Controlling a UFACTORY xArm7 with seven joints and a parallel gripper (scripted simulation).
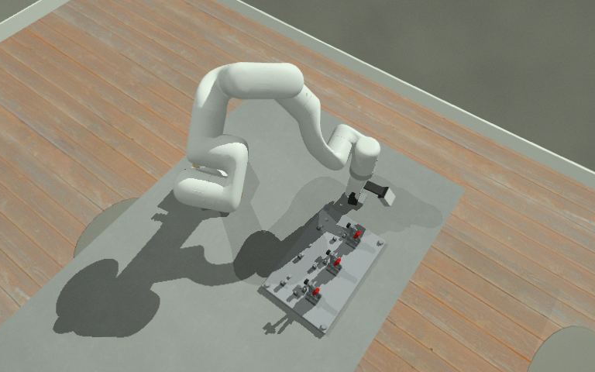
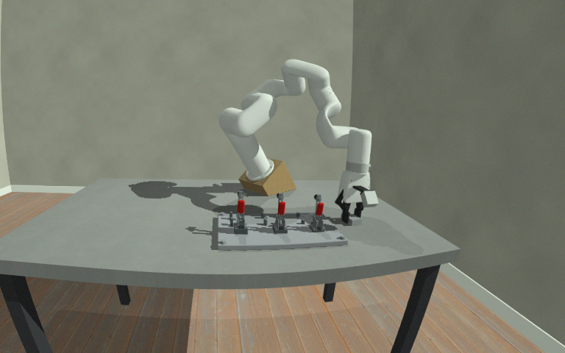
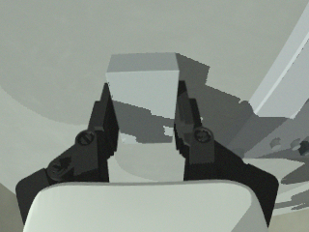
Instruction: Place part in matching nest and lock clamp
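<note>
My gripper is now 1 cm above the part. The rest, counted from my hand: fixture plate: 26 cm to the right, 3 cm ahead, 1 cm below.
</note>
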